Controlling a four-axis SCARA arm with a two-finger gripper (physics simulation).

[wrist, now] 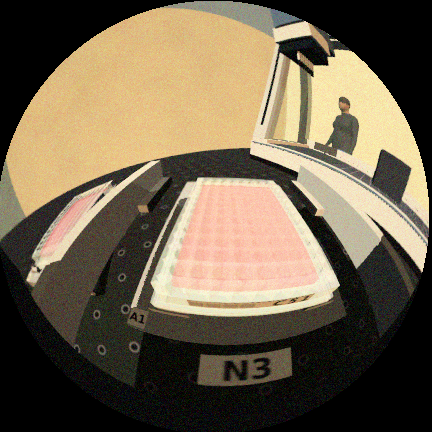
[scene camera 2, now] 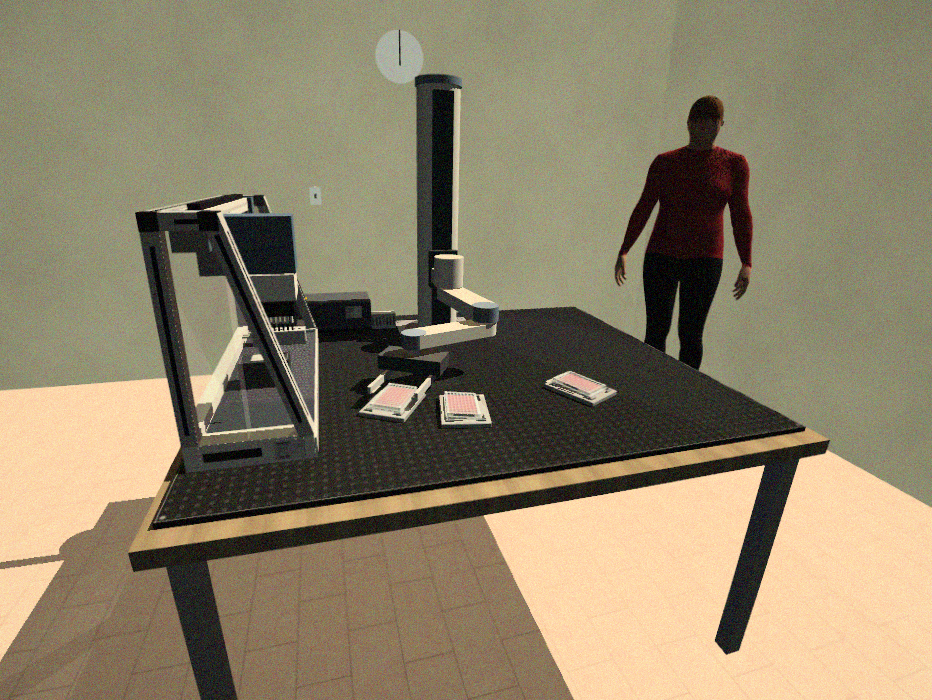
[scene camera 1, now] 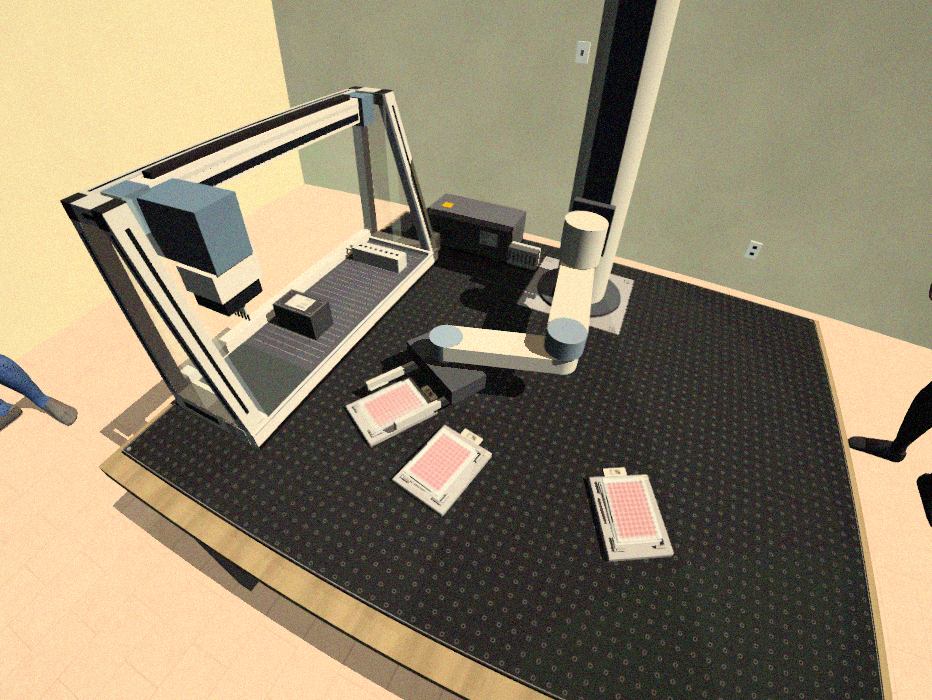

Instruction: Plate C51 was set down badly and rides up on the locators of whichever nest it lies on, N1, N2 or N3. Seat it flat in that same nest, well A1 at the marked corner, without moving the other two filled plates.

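Plate C51 (scene camera 1: pixel 393 404) (scene camera 2: pixel 394 397) (wrist: pixel 245 235), white with pink wells, lies on nest N3 (scene camera 1: pixel 373 438) (wrist: pixel 240 332). The C51 label faces the N3 tag (wrist: pixel 245 367); the A1 mark (wrist: pixel 137 317) is at the near left nest corner in the wrist view. A strip of nest shows along the plate's left side; I cannot tell if it is fully flat. My gripper (scene camera 1: pixel 378 407) (scene camera 2: pixel 394 394) (wrist: pixel 232 169) is open, its fingers straddling the plate with gaps on both sides. A filled plate (scene camera 1: pixel 443 461) (scene camera 2: pixel 459 404) and another (scene camera 1: pixel 631 510) (scene camera 2: pixel 580 384) lie on their own nests.
The gantry machine (scene camera 1: pixel 256 135) (scene camera 2: pixel 259 301) stands beside N3, with its deck edge close on the right in the wrist view. A dark grey box unit (scene camera 1: pixel 476 218) (scene camera 2: pixel 339 308) is at the back, near the arm's column (scene camera 1: pixel 632 135) (scene camera 2: pixel 438 188).
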